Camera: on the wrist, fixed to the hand. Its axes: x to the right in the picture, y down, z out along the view.
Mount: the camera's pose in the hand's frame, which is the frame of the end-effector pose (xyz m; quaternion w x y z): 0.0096 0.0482 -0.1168 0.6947 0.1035 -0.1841 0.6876
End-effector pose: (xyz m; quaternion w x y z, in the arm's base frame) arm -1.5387 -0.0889 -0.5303 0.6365 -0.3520 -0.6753 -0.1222
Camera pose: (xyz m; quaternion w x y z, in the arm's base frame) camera -1.4174 -0.1226 -0.5162 0.4383 -0.6655 -0.3569 0.4875
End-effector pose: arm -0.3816 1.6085 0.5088 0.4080 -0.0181 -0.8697 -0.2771
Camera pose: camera -0.2939 1.5894 0.5982 0.3157 -0.6194 -0.6955 0.1814
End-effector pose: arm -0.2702 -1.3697 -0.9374 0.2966 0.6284 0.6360 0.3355
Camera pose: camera -0.3349 -1.3671 -0.8285 0.0274 0.9664 -0.0101 0.2555
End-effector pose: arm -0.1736 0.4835 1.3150 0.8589 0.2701 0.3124 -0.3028
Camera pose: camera -0.1780 0.5887 1.2446 0.8345 0.4356 -0.1582 0.2982
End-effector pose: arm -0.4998 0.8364 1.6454 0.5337 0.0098 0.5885 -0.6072
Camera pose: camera -0.5441 0.9276 1.5694 0.8956 0.3549 0.2410 -0.1176
